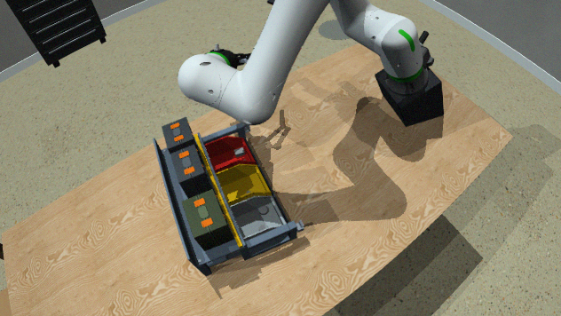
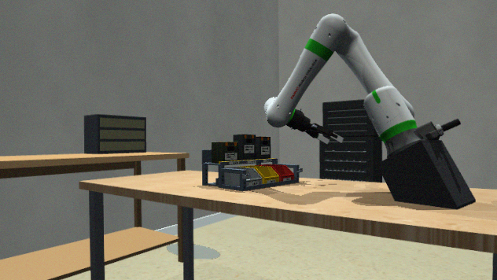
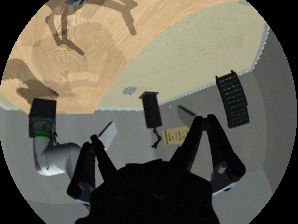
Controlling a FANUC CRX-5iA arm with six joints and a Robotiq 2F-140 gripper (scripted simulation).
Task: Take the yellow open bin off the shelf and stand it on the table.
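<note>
The yellow open bin lies 310 mm ahead of my hand, 270 mm to the left of it and 160 mm below it. Also, from my hand: red bin 270 mm ahead, 170 mm to the left, 160 mm below; then yellow rail 360 mm ahead, 250 mm to the left, 90 mm below; then grey bin 380 mm to the left, 360 mm ahead, 160 mm below.
</note>
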